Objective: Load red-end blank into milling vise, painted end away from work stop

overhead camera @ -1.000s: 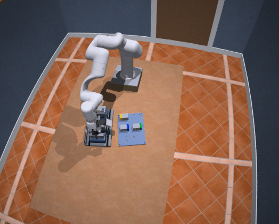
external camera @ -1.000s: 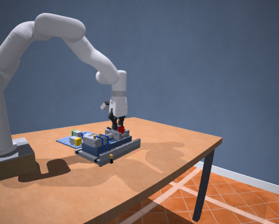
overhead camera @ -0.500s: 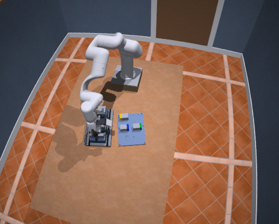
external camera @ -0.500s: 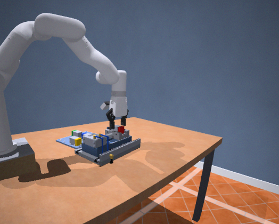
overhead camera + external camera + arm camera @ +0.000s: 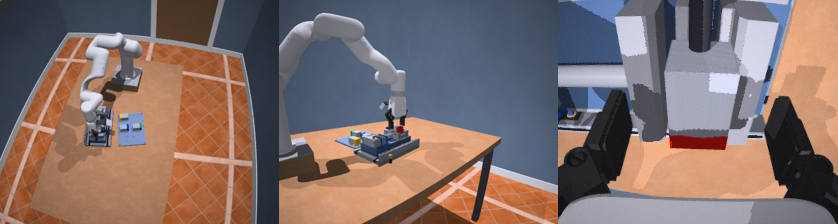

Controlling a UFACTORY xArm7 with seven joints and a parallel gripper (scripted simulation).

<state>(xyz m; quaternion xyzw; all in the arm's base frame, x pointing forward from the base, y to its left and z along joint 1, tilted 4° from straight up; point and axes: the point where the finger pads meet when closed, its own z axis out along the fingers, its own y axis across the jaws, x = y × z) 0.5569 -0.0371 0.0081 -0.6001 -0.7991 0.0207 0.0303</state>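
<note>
My gripper is now 20 mm above the red-ended blank. Round my hand: hosed block: 160 mm behind, 50 mm to the right, 40 mm below; then work stop rod: 40 mm to the left, 30 mm below, 10 mm behind; then grey end block: 40 mm below, 30 mm behind, 10 mm to the right.
</note>
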